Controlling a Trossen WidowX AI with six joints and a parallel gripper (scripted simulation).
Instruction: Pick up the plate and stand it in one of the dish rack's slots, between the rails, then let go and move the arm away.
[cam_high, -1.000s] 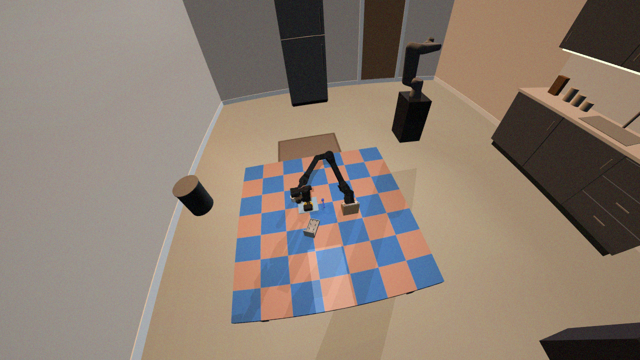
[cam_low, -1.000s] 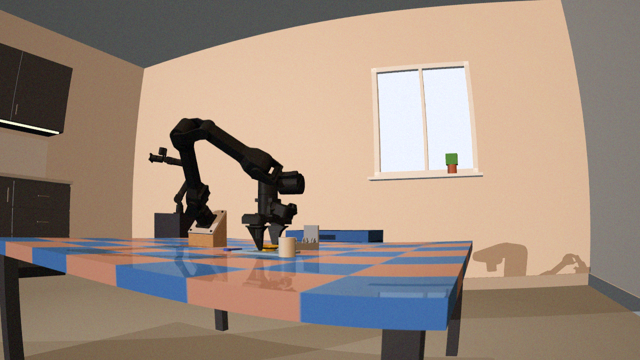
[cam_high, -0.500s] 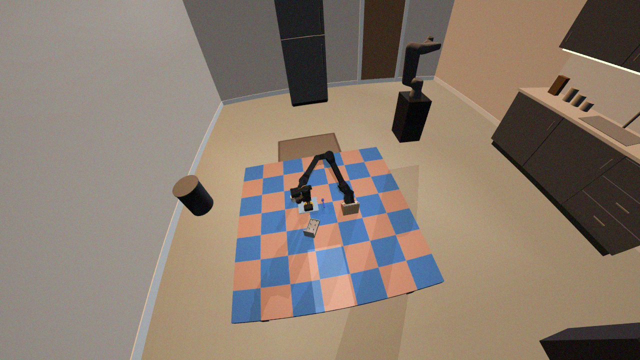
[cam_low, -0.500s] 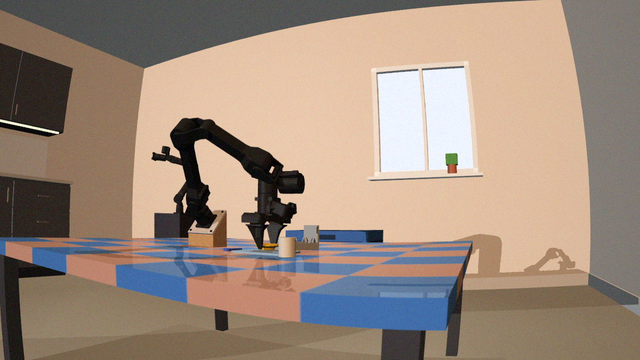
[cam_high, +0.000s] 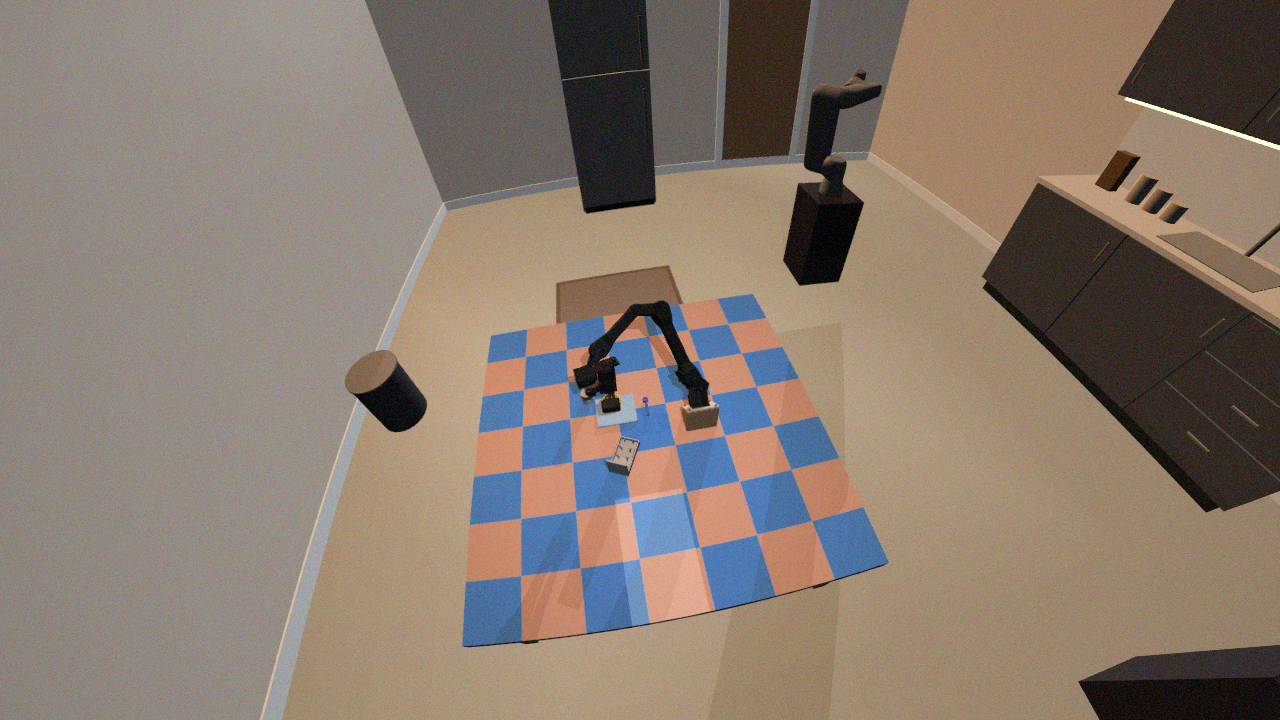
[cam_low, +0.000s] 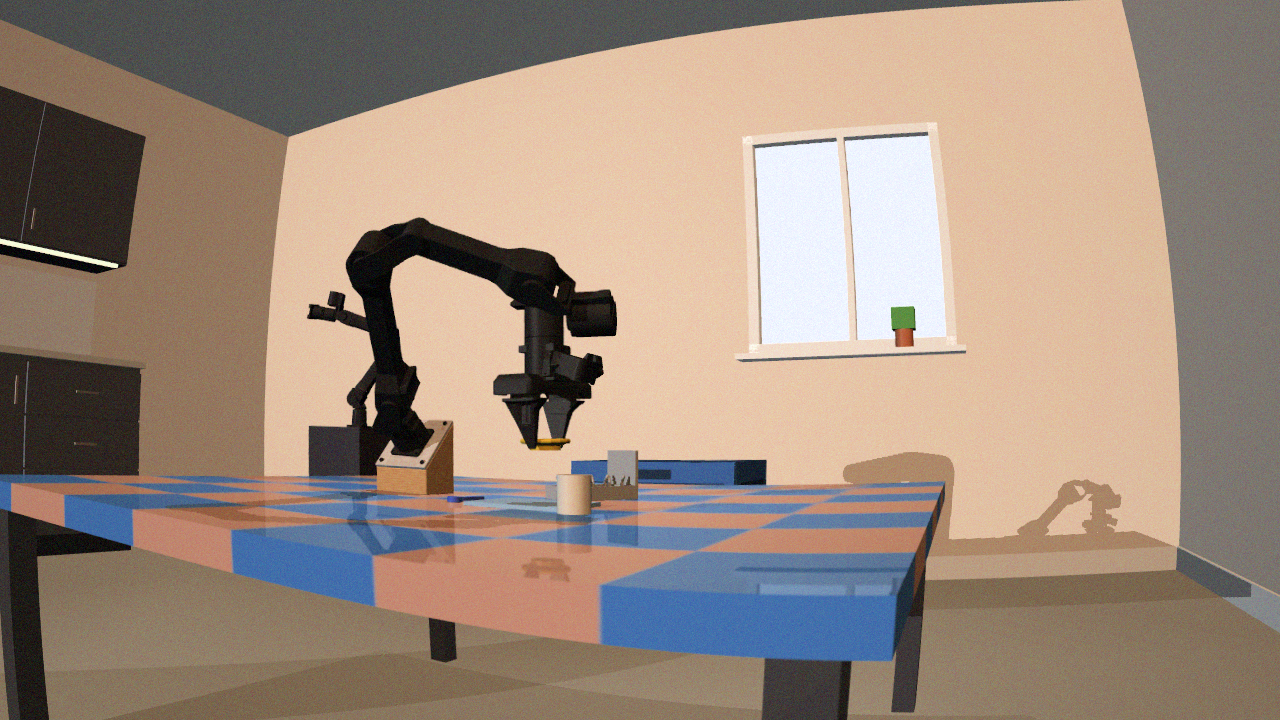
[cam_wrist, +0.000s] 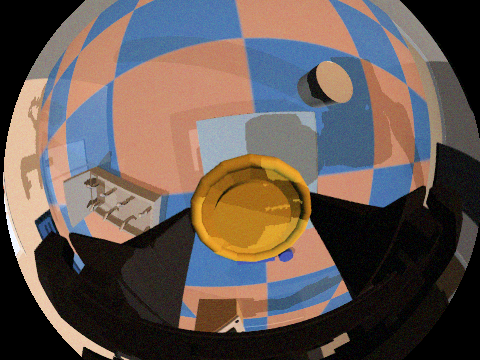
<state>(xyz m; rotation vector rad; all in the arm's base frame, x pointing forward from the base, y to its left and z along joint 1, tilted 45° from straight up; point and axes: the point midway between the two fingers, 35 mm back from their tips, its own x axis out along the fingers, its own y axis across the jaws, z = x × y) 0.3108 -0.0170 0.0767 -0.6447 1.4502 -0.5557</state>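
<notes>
My gripper tip is 2 cm past the grey dish rack, 18 cm to the right of it and 6 cm above it. The rest, counted from my gripper tip: beige cup: 10 cm ahead, 9 cm to the right, 6 cm below; then pale blue mat: 1 cm behind, 2 cm to the right, 8 cm below; then yellow plate: 1 cm above.
</notes>
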